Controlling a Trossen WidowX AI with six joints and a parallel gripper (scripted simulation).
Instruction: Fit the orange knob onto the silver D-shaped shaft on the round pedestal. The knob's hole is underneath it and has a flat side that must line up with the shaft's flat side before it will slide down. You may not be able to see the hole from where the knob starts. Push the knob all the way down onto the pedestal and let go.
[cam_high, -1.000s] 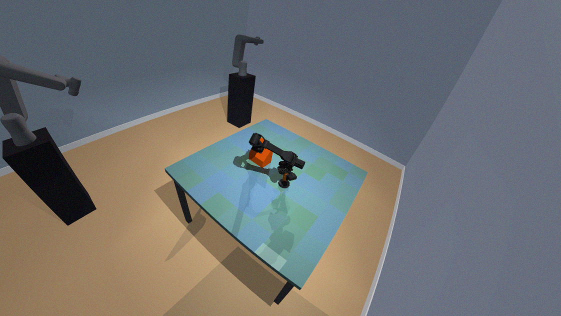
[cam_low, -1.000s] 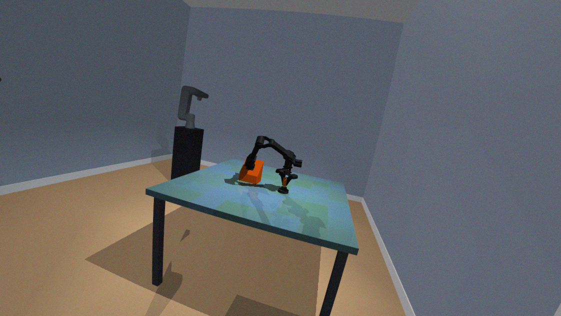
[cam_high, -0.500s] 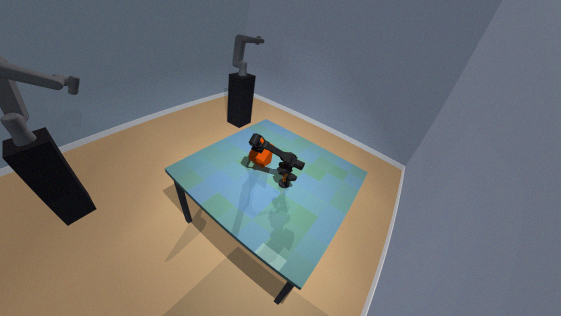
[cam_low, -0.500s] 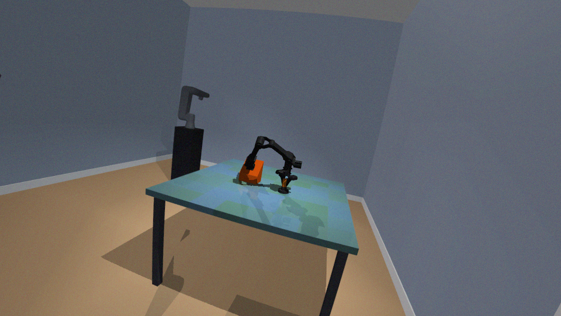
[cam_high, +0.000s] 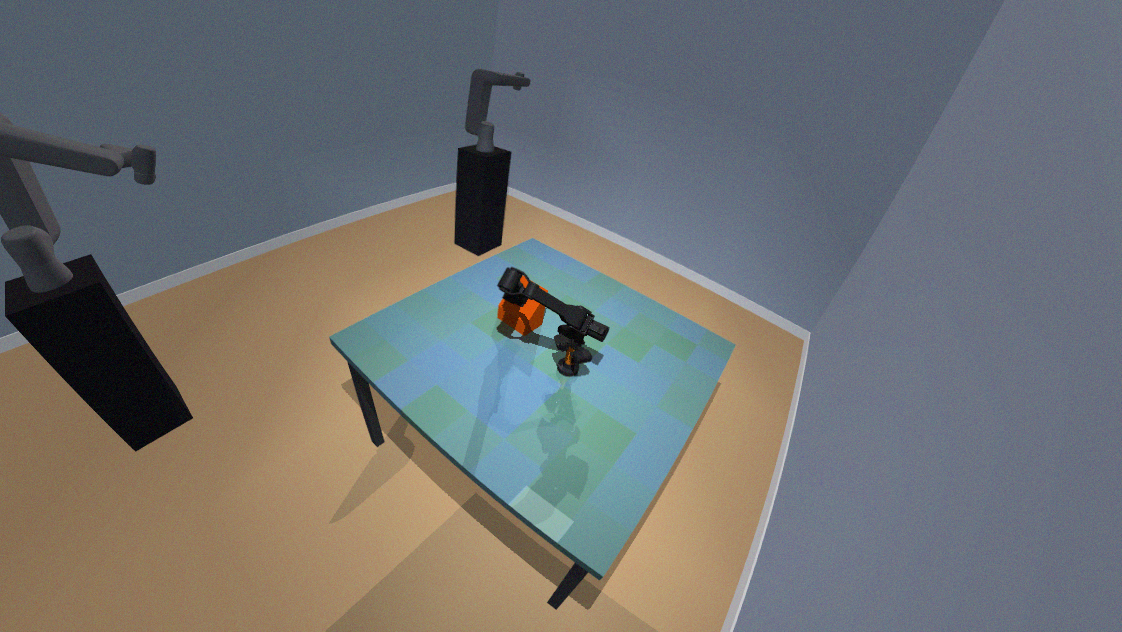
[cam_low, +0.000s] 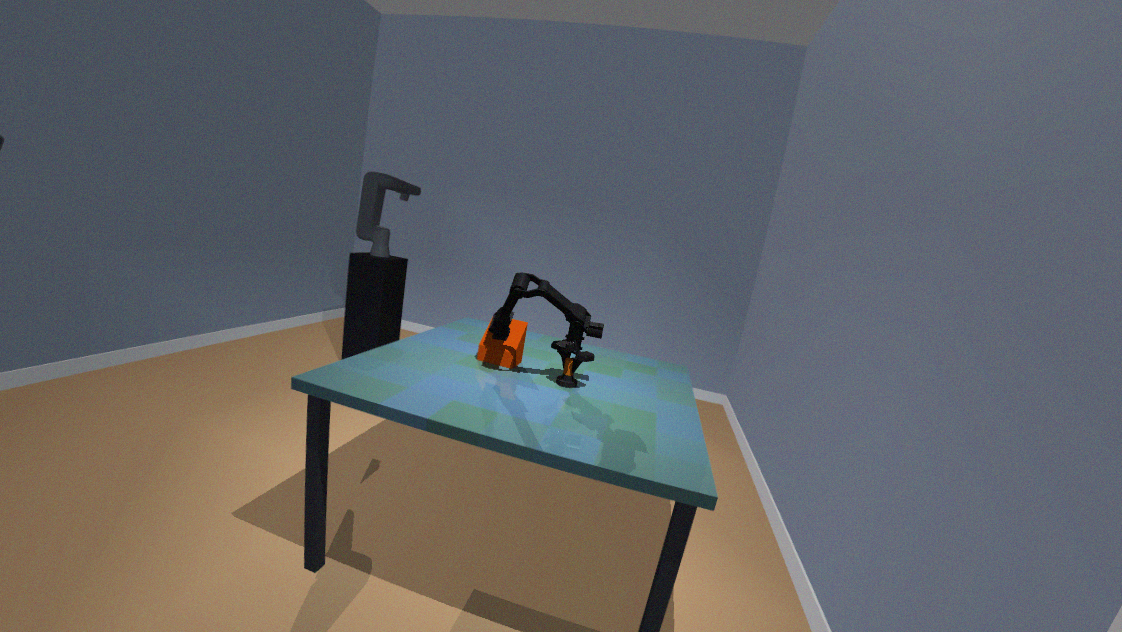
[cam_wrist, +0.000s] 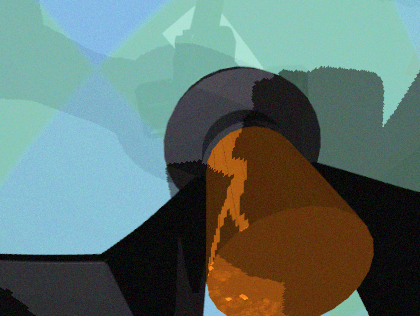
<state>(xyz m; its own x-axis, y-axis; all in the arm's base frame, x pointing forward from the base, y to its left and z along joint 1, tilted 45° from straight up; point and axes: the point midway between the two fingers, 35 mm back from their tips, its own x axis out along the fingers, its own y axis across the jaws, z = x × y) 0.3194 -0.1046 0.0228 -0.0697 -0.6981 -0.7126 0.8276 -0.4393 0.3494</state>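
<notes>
The pedestal is 2 cm below my gripper tip. From my gripper tip the other things lie so: orange knob: 3 cm above.
</notes>
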